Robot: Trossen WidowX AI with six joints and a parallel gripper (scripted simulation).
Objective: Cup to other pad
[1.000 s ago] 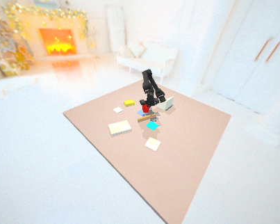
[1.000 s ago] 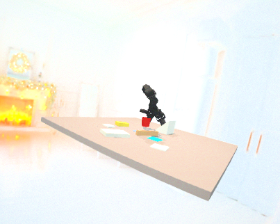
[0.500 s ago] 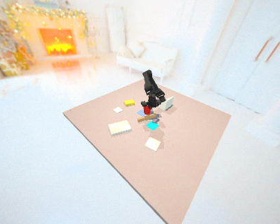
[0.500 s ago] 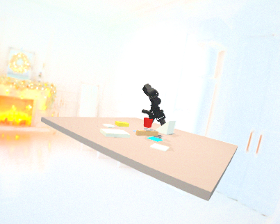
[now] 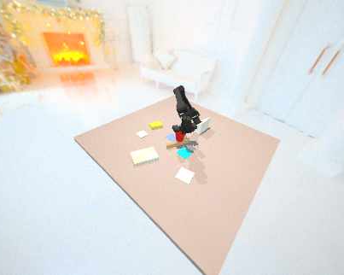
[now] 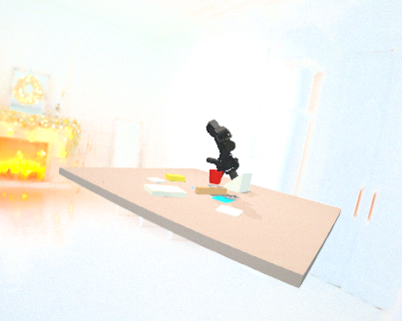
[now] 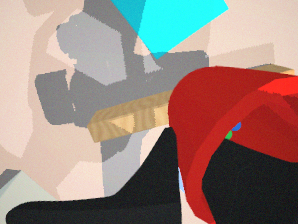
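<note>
Now: gripper tip 60 mm short of the cyan pad, 70 mm to the right of it and 110 mm above it. Round my gripper tip: wooden bar 20 mm ahead, 20 mm to the right, 90 mm below; then light blue pad 20 mm behind, 120 mm to the right, 110 mm below; then red cup 30 mm ahead, 20 mm to the right.
</note>
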